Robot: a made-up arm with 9 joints. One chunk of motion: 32 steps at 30 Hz.
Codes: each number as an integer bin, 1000 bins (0 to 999) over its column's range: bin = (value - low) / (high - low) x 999, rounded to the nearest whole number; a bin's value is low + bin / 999 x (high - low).
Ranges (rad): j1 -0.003..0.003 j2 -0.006..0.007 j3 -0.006..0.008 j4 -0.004..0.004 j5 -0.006..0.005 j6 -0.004..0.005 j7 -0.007..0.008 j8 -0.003..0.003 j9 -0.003..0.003
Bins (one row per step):
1: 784 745 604 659 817 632 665 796 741
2: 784 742 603 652 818 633 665 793 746
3: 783 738 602 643 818 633 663 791 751
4: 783 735 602 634 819 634 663 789 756
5: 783 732 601 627 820 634 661 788 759
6: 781 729 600 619 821 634 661 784 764
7: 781 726 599 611 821 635 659 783 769
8: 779 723 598 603 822 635 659 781 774
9: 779 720 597 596 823 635 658 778 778
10: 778 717 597 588 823 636 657 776 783
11: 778 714 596 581 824 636 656 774 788
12: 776 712 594 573 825 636 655 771 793
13: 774 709 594 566 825 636 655 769 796
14: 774 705 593 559 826 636 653 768 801
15: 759 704 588 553 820 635 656 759 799
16: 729 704 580 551 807 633 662 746 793
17: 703 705 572 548 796 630 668 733 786
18: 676 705 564 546 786 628 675 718 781
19: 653 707 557 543 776 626 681 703 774
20: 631 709 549 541 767 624 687 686 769
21: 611 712 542 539 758 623 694 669 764
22: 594 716 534 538 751 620 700 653 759
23: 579 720 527 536 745 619 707 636 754
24: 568 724 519 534 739 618 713 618 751
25: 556 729 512 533 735 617 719 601 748
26: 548 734 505 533 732 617 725 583 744
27: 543 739 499 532 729 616 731 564 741
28: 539 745 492 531 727 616 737 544 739
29: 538 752 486 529 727 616 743 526 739
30: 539 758 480 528 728 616 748 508 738
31: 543 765 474 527 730 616 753 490 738
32: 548 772 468 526 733 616 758 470 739
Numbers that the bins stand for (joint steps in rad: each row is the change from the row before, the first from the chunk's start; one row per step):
1: 0.00171 0.00369 0.00246 0.00128 0.00300 0.00169 0.00298 0.00178 0.00145
2: 0.00171 0.00366 0.00245 0.00122 0.00301 0.00170 0.00298 0.00176 0.00148
3: 0.00170 0.00360 0.00244 0.00115 0.00301 0.00170 0.00295 0.00175 0.00151
4: 0.00170 0.00356 0.00244 0.00108 0.00302 0.00171 0.00295 0.00174 0.00154
5: 0.00170 0.00353 0.00242 0.00102 0.00303 0.00171 0.00292 0.00173 0.00156
6: 0.00169 0.00349 0.00241 0.00096 0.00304 0.00171 0.00292 0.00171 0.00159
7: 0.00169 0.00345 0.00239 0.00089 0.00304 0.00172 0.00289 0.00170 0.00162
8: 0.00168 0.00341 0.00238 0.00083 0.00305 0.00172 0.00289 0.00169 0.00165
9: 0.00168 0.00337 0.00237 0.00077 0.00306 0.00172 0.00288 0.00167 0.00167
10: 0.00167 0.00333 0.00237 0.00071 0.00306 0.00173 0.00286 0.00166 0.00170
11: 0.00167 0.00329 0.00235 0.00065 0.00307 0.00173 0.00285 0.00165 0.00173
12: 0.00166 0.00327 0.00232 0.00059 0.00308 0.00173 0.00283 0.00163 0.00176
13: 0.00165 0.00323 0.00232 0.00053 0.00308 0.00173 0.00283 0.00162 0.00178
14: 0.00165 0.00317 0.00231 0.00048 0.00310 0.00173 0.00280 0.00161 0.00181
15: 0.00156 0.00316 0.00224 0.00043 0.00303 0.00172 0.00285 0.00156 0.00180
16: 0.00138 0.00316 0.00213 0.00041 0.00289 0.00170 0.00294 0.00148 0.00176
17: 0.00122 0.00317 0.00202 0.00039 0.00276 0.00168 0.00303 0.00140 0.00172
18: 0.00106 0.00317 0.00190 0.00037 0.00265 0.00166 0.00314 0.00131 0.00169
19: 0.00092 0.00320 0.00181 0.00035 0.00254 0.00164 0.00323 0.00122 0.00165
20: 0.00079 0.00323 0.00169 0.00033 0.00245 0.00162 0.00332 0.00112 0.00162
21: 0.00067 0.00327 0.00160 0.00032 0.00235 0.00161 0.00342 0.00102 0.00159
22: 0.00057 0.00332 0.00148 0.00031 0.00227 0.00159 0.00351 0.00092 0.00156
23: 0.00048 0.00337 0.00139 0.00029 0.00220 0.00158 0.00362 0.00082 0.00153
24: 0.00041 0.00342 0.00127 0.00028 0.00214 0.00157 0.00371 0.00071 0.00151
25: 0.00034 0.00349 0.00118 0.00027 0.00209 0.00156 0.00380 0.00061 0.00149
26: 0.00029 0.00355 0.00108 0.00027 0.00206 0.00156 0.00389 0.00050 0.00147
27: 0.00026 0.00362 0.00099 0.00026 0.00203 0.00155 0.00398 0.00039 0.00145
28: 0.00024 0.00369 0.00089 0.00025 0.00201 0.00155 0.00407 0.00027 0.00144
29: 0.00023 0.00379 0.00081 0.00024 0.00201 0.00155 0.00416 0.00016 0.00144
30: 0.00024 0.00386 0.00073 0.00023 0.00202 0.00155 0.00423 0.00005 0.00143
31: 0.00026 0.00395 0.00064 0.00022 0.00204 0.00155 0.00431 -0.00006 0.00143
32: 0.00029 0.00405 0.00056 0.00021 0.00207 0.00155 0.00438 -0.00018 0.00144

